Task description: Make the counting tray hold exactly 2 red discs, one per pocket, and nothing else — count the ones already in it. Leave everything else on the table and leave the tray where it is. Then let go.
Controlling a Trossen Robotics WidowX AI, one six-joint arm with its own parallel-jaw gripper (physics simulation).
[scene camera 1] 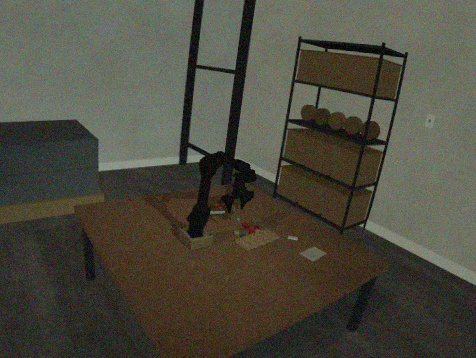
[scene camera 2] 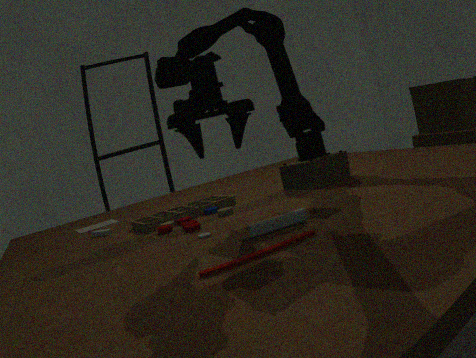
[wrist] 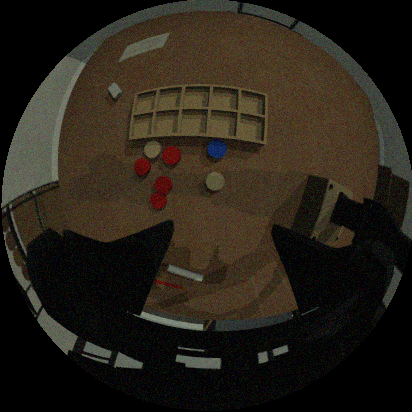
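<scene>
The wooden counting tray (scene camera 1: 257, 241) (scene camera 2: 145, 225) (wrist: 193, 121) lies flat on the table, and its pockets look bare in the wrist view. Red discs lie outside it, along its near side: one (wrist: 171, 155) close to the tray edge, one (wrist: 142, 166) to its left, and two, one (wrist: 163, 185) and another (wrist: 158, 201), lying against each other. A blue disc (scene camera 2: 211, 210) (wrist: 217, 149) lies beside the tray. Cream discs lie nearby, one (wrist: 152, 149) at the tray and one (wrist: 215, 181) farther off. My gripper (scene camera 1: 236, 209) (scene camera 2: 220, 153) (wrist: 224, 227) is open and empty, high above the table.
A white cylinder (scene camera 1: 217, 212) (scene camera 2: 277, 223) (wrist: 185, 273) and a red rod (scene camera 2: 257, 253) (wrist: 169, 284) lie side by side. A small white disc (scene camera 2: 204, 235), a white block (scene camera 2: 100, 233) (wrist: 115, 91) and a pale sheet (scene camera 1: 313, 254) (wrist: 145, 46) also lie on the table.
</scene>
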